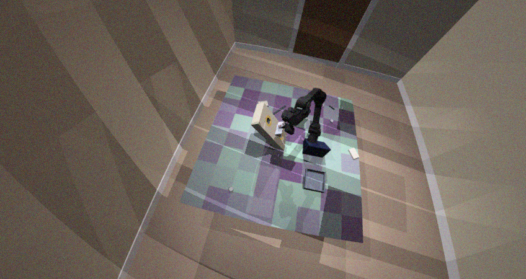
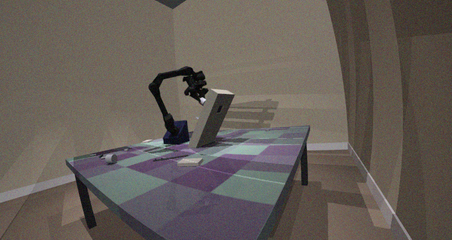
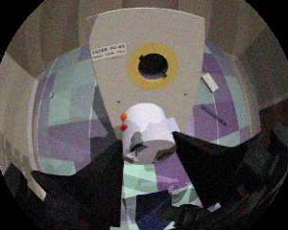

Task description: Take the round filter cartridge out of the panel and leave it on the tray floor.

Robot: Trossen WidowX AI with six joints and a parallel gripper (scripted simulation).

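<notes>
My gripper tip is now 30 cm to the right of the grey square tray, 29 cm past it and 26 cm above it. The rest, counted from my gripper tip: round filter cartridge (right at my gripper tip); beige service panel (12 cm below, 6 cm ahead, 4 cm to the right).
</notes>
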